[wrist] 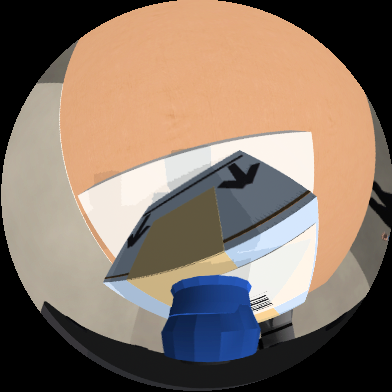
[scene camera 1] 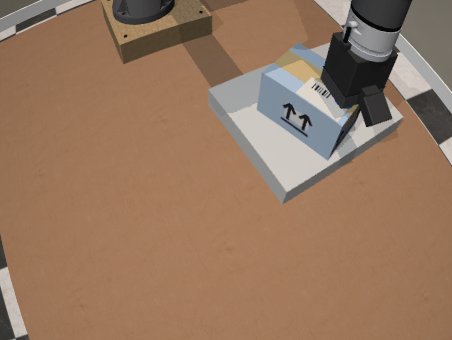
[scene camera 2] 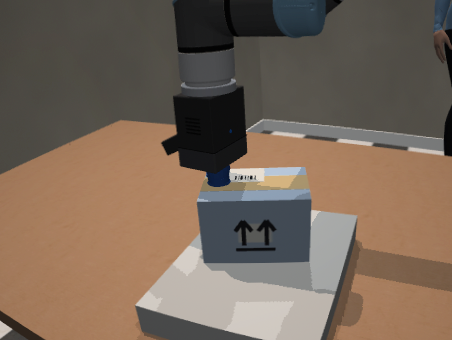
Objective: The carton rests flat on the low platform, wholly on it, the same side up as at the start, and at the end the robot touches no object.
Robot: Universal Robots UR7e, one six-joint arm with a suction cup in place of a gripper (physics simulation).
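Seen in the pictures: hand, its tool point: [wrist: 207,267] [scene camera 2: 216,189]; arm's base, origin of its link: [scene camera 1: 143,6].
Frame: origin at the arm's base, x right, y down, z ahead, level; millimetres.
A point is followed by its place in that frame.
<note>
The light blue carton [scene camera 1: 272,95] {x -170, y -45, z 388 mm} [scene camera 2: 255,230] {x -290, y -37, z 368 mm} [wrist: 185,225] {x -281, y -60, z 468 mm} stands upright on the low grey-white platform [scene camera 1: 272,162] {x -147, y 18, z 474 mm} [scene camera 2: 210,300] {x -392, y 18, z 368 mm} [wrist: 107,210] {x -397, y 18, z 421 mm}, its printed arrows pointing up. Its underside looks flat on the platform top or very close to it; the contact line at the back is hidden. In the views its base lies inside the platform's visible edges. My suction gripper [scene camera 1: 345,106] {x -271, y -71, z 452 mm} [scene camera 2: 218,178] [wrist: 211,320] has its blue cup pressed on the tan tape of the carton's top, near one end, beside the barcode label. It is shut on the carton.
The platform lies on the brown table [scene camera 1: 150,225] {x 67, y 67, z 511 mm} [scene camera 2: 100,200] {x -245, y 66, z 840 mm} [wrist: 210,65] {x -266, y 66, z 610 mm}. The arm's wooden base block [scene camera 1: 165,44] {x -35, y 52, z 110 mm} stands at the back in scene camera 1. A person [scene camera 2: 441,40] stands beyond the table at the right edge of scene camera 2.
</note>
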